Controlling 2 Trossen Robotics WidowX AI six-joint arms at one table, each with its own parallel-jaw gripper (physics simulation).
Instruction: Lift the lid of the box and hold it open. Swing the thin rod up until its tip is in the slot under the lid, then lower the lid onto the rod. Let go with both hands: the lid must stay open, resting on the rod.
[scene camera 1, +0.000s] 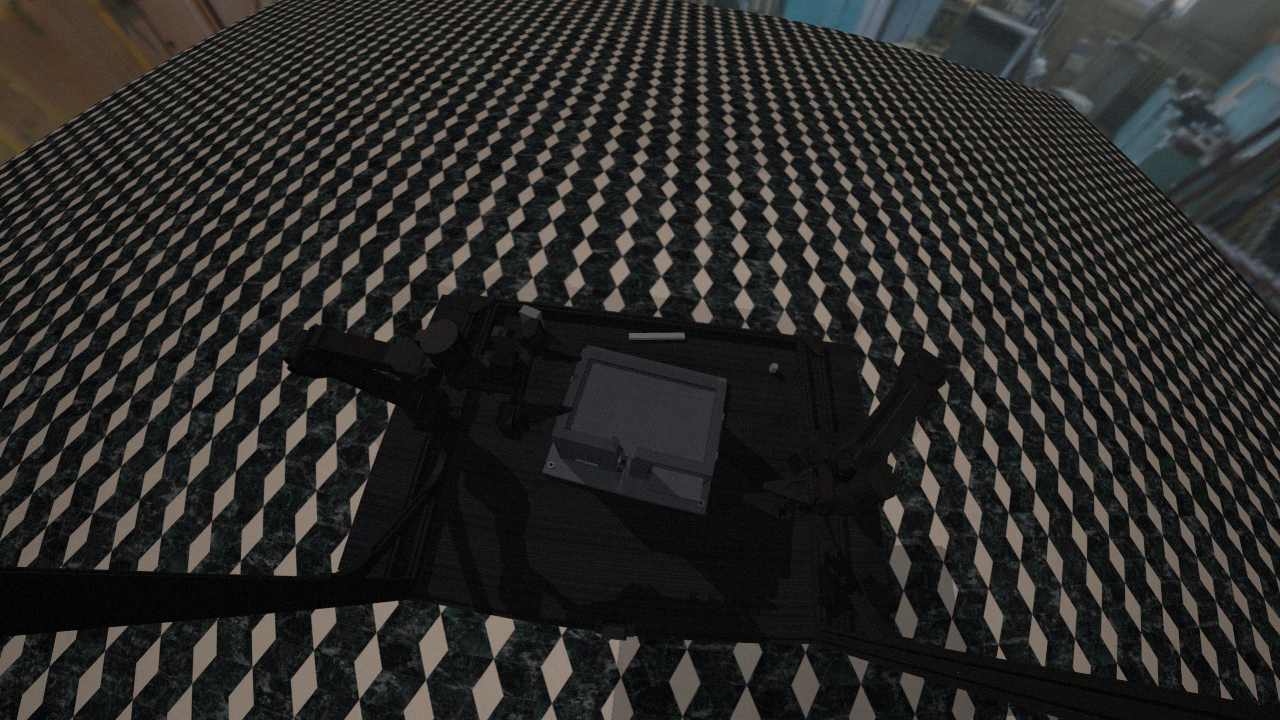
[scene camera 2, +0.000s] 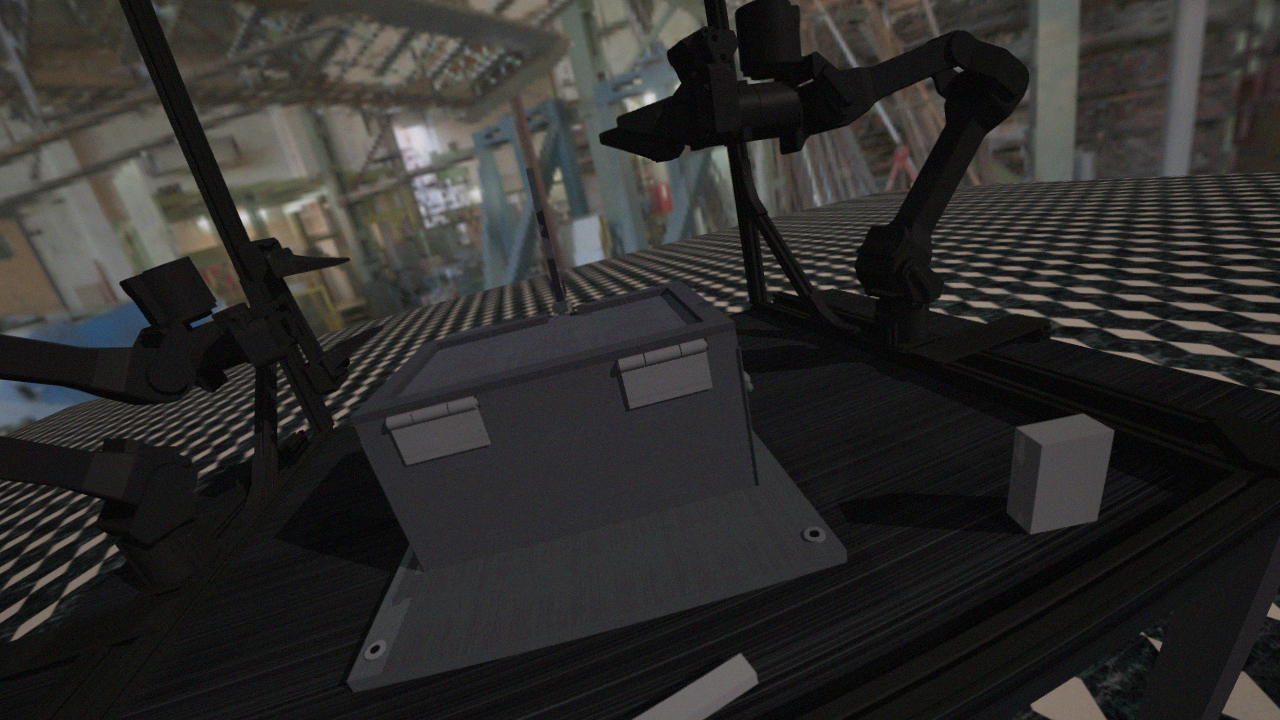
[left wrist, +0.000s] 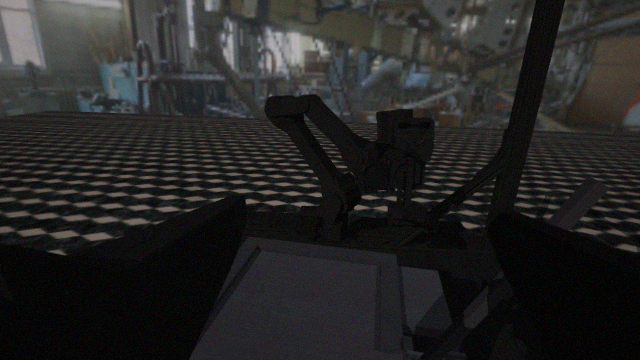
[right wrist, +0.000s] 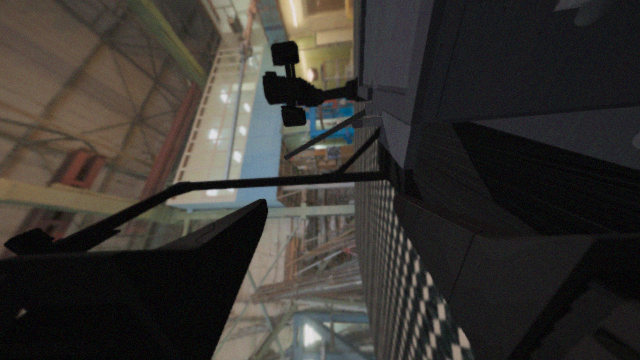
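The grey box stands on its flat base plate in the middle of the dark mat. Its lid lies shut, with two hinges facing scene camera 2. A small fitting sits on the front ledge; I cannot make out the thin rod for certain. My left gripper is open and empty, hanging above and beside the box's left end. My right gripper is open and empty, low beside the box's other end, apart from it.
A small white strip lies on the mat behind the box. A small pale knob sits at the mat's back right. Thin dark stand struts rise around the mat. The checkered floor surrounds everything.
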